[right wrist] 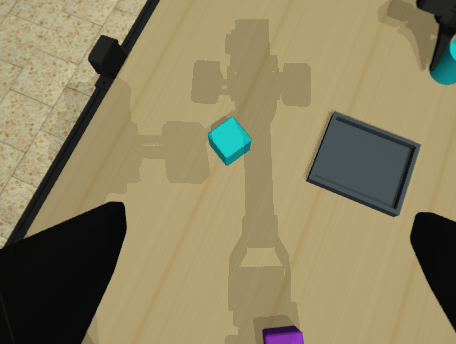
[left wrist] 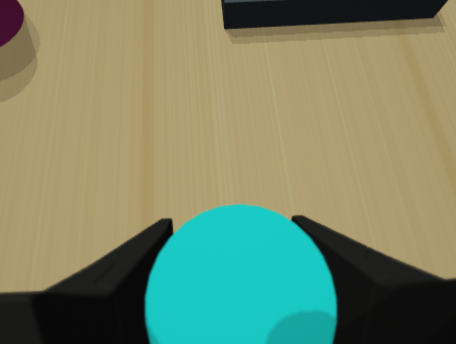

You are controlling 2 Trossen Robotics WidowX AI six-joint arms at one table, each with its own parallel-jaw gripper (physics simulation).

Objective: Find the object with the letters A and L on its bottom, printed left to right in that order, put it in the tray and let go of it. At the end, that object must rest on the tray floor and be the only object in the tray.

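Frame: origin at the left arm's base, x left, y back, z up, level; centimetres.
Seen in the pictures: left gripper, fingertip midpoint: (right wrist: 447, 76) (left wrist: 232, 227); right gripper, fingertip midpoint: (right wrist: 268, 220).
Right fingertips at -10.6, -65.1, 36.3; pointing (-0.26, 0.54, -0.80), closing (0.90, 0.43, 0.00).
Observation:
Pixels of each thing's top centre, then the offset from my right fingertips to it, as dx, dy, dz. "*": a spot on its surface instead.
- cyan cylinder, middle of its top: (left wrist: 241, 298) +15.9, +40.6, -33.6
- cyan block, middle of its top: (right wrist: 229, 136) -8.5, +13.4, -34.6
- purple block, surface spot: (right wrist: 283, 337) * +9.1, -6.1, -34.6
- dark grey tray, middle of its top: (right wrist: 365, 161) +10.0, +20.0, -37.3
- dark purple round object, surface spot: (left wrist: 7, 20) * +28.4, +26.5, -38.2
A cyan cylinder (left wrist: 240, 280) (right wrist: 444, 74) stands upright between the fingers of my left gripper (left wrist: 232, 227), which is shut on it. Its round top faces the left wrist camera. I cannot tell whether it touches the table. A cyan block (right wrist: 230, 139) lies on the table left of the tray in the right wrist view. A purple block (right wrist: 283, 337) is partly cut off at the bottom edge. The dark grey tray (left wrist: 330, 17) (right wrist: 352, 196) looks empty in the right wrist view. My right gripper (right wrist: 268, 220) is open and empty, high above the table. No letters show; the undersides are hidden.
A dark purple round object (left wrist: 7, 20) is partly visible at the upper left of the left wrist view. A black rail with a black block (right wrist: 106, 55) runs along the table edge at the left of the right wrist view, with tiled floor beyond.

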